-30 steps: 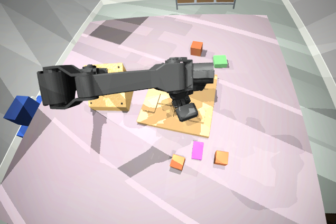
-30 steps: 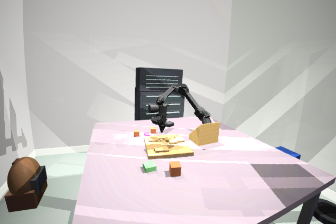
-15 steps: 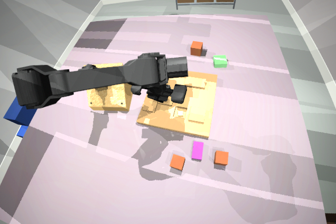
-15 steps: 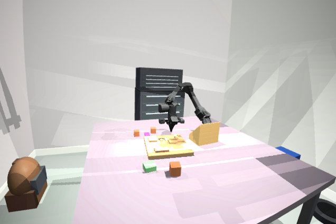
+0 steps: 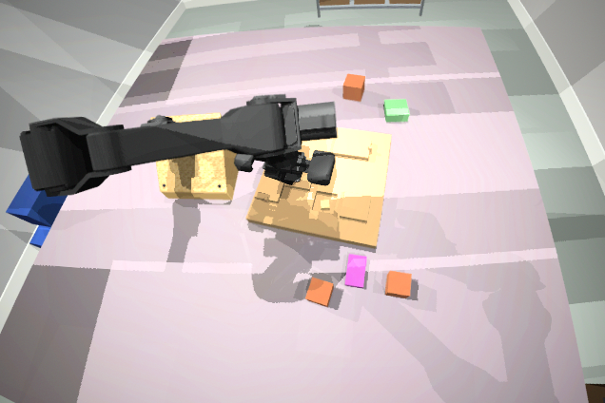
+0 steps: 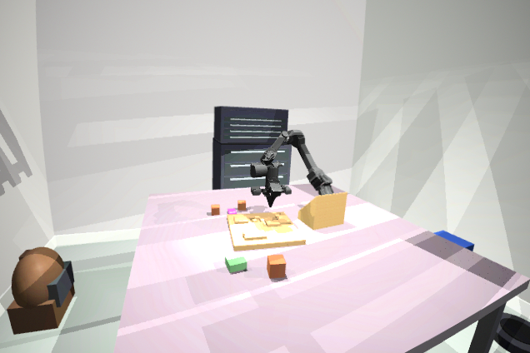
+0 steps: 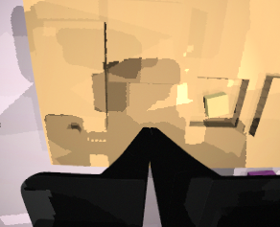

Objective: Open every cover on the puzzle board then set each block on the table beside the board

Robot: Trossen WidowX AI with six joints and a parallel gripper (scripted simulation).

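Now: the wooden puzzle board 6 cm to the left of my gripper tip, 6 cm below it and 4 cm ahead of it. From my gripper tip the other things lie so: orange block (36 cm to the left, 12 cm ahead, 6 cm below); green block (28 cm to the left, 24 cm ahead, 7 cm below).
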